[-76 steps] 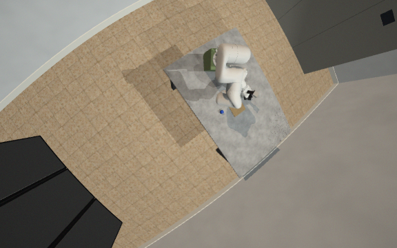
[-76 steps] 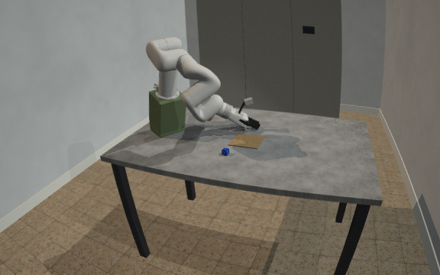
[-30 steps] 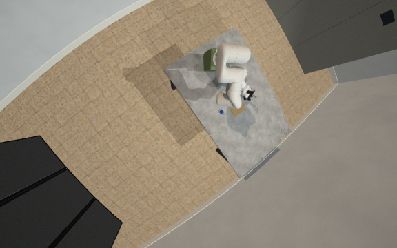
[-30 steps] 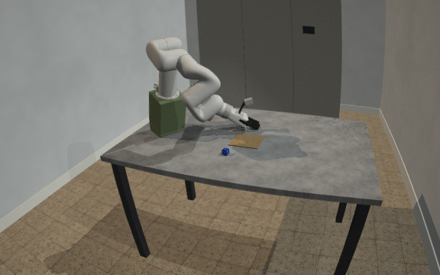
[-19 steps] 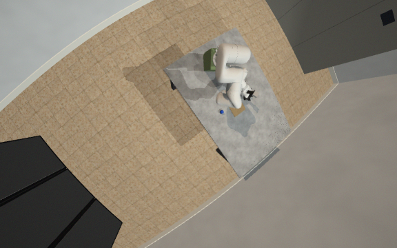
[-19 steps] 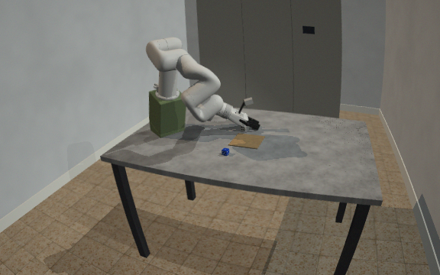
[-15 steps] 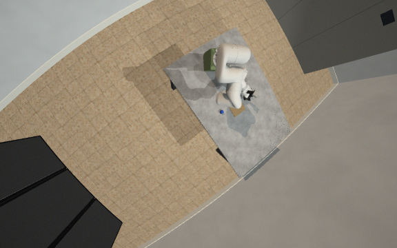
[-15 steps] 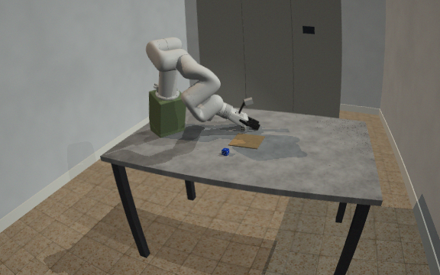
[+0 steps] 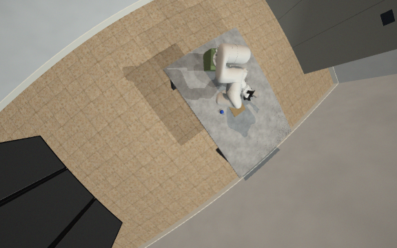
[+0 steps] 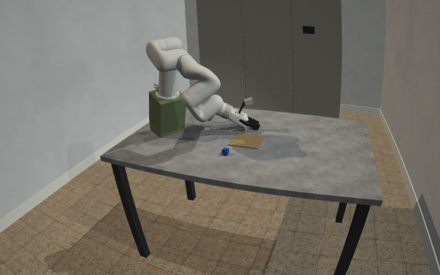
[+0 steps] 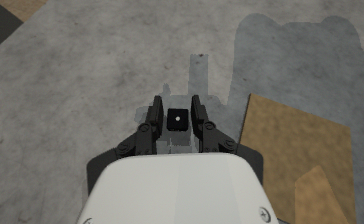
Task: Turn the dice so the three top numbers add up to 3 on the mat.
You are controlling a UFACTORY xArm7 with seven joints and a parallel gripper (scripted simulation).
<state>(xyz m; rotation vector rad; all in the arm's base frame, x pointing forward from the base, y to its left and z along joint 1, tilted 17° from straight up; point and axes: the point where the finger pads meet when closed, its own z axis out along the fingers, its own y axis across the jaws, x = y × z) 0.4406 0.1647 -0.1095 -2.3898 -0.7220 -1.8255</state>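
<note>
The black die lies 1 cm below my hand. From my hand the other things lie so: tan mat 16 cm to the right, 2 cm below, 1 cm ahead; white die 5 cm behind, 3 cm to the right, 1 cm below; blue die 32 cm to the right, 4 cm behind, 1 cm below.
</note>
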